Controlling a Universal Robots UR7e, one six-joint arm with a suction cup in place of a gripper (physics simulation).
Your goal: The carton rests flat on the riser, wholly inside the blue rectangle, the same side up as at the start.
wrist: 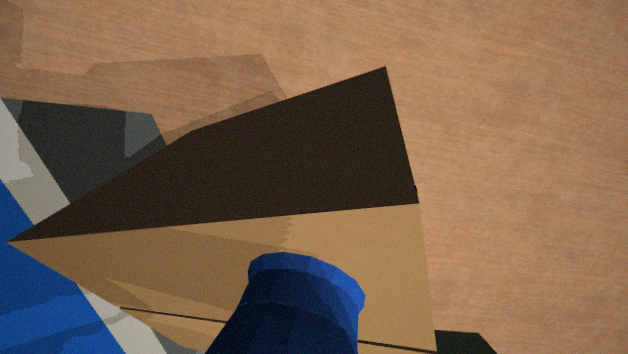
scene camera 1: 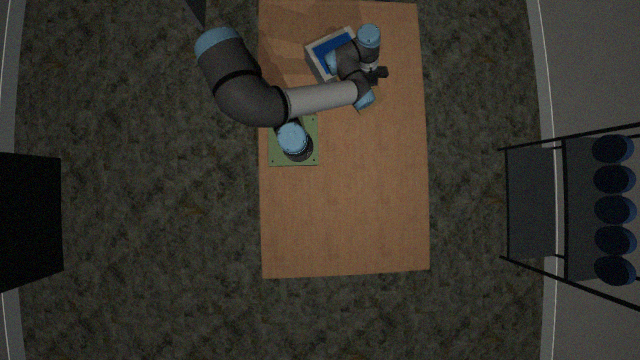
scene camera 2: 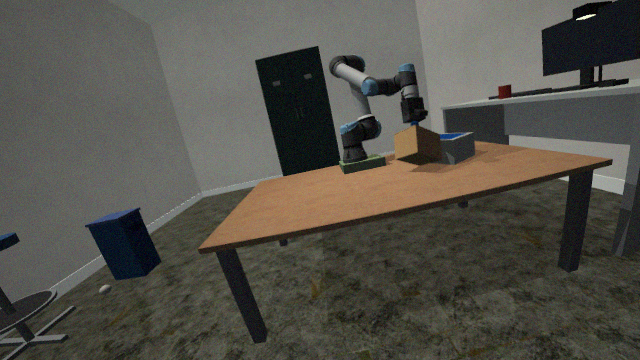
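Seen in the pictures: hand, tool point: (wrist: 294,266) (scene camera 2: 415,131); arm's base, link origin: (scene camera 2: 355,160).
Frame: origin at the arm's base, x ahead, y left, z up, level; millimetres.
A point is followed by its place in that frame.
The tan carton (scene camera 2: 417,145) @(x 430, y 159, z 89 mm) (wrist: 350,240) @(x 380, y 194, z 168 mm) hangs tilted from my blue suction cup (scene camera 2: 414,123) (wrist: 305,280), which is on its top face. It is low over the table, beside the grey riser (scene camera 2: 457,150) @(x 402, y 389, z 16 mm) (scene camera 1: 327,37) @(x 227, y 497, z 73 mm) (wrist: 42,195) @(x 359, y 352, z 73 mm). In the wrist view one corner of the carton overlaps the blue rectangle (wrist: 30,280) @(x 302, y 370, z 73 mm) (scene camera 1: 340,43) @(x 285, y 458, z 73 mm) (scene camera 2: 452,136) @(x 330, y 427, z 73 mm) on the riser's white-edged top. I cannot tell whether carton and riser touch. In scene camera 1 the arm hides most of the carton and part of the riser.
The wooden table (scene camera 1: 345,215) @(x 182, y -384, z -47 mm) (scene camera 2: 320,205) @(x 475, y -313, z -47 mm) carries the arm's green base plate (scene camera 1: 275,160) @(x -122, y -48, z -7 mm) (scene camera 2: 362,164) @(x 101, y 7, z -12 mm), left of the carton in scene camera 2. A desk with a red cup (scene camera 2: 504,91) and a monitor (scene camera 2: 590,47) stands at the right behind the table.
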